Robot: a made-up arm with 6 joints. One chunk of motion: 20 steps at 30 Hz.
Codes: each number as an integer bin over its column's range. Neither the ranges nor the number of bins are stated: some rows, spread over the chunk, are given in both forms.
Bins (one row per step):
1: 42 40 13 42 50 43
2: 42 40 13 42 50 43
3: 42 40 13 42 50 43
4: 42 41 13 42 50 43
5: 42 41 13 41 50 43
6: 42 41 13 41 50 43
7: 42 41 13 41 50 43
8: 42 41 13 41 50 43
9: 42 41 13 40 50 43
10: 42 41 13 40 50 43
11: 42 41 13 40 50 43
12: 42 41 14 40 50 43
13: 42 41 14 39 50 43
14: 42 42 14 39 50 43
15: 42 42 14 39 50 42
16: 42 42 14 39 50 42
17: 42 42 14 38 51 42
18: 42 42 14 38 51 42
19: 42 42 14 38 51 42
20: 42 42 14 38 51 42
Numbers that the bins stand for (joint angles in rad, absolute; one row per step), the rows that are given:
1: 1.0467 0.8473 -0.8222 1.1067 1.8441 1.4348
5: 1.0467 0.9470 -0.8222 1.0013 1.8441 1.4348
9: 1.0467 0.9470 -0.8222 0.8959 1.8441 1.4348
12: 1.0467 0.9470 -0.7778 0.8959 1.8441 1.4348
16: 1.0467 1.0467 -0.7778 0.7905 1.8441 1.3100
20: 1.0467 1.0467 -0.7778 0.6851 1.9438 1.3100
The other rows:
2: 1.0467 0.8473 -0.8222 1.1067 1.8441 1.4348
3: 1.0467 0.8473 -0.8222 1.1067 1.8441 1.4348
4: 1.0467 0.9470 -0.8222 1.1067 1.8441 1.4348
6: 1.0467 0.9470 -0.8222 1.0013 1.8441 1.4348
7: 1.0467 0.9470 -0.8222 1.0013 1.8441 1.4348
8: 1.0467 0.9470 -0.8222 1.0013 1.8441 1.4348
10: 1.0467 0.9470 -0.8222 0.8959 1.8441 1.4348
11: 1.0467 0.9470 -0.8222 0.8959 1.8441 1.4348
13: 1.0467 0.9470 -0.7778 0.7905 1.8441 1.4348
14: 1.0467 1.0467 -0.7778 0.7905 1.8441 1.4348
15: 1.0467 1.0467 -0.7778 0.7905 1.8441 1.3100
17: 1.0467 1.0467 -0.7778 0.6851 1.9438 1.3100
18: 1.0467 1.0467 -0.7778 0.6851 1.9438 1.3100
19: 1.0467 1.0467 -0.7778 0.6851 1.9438 1.3100

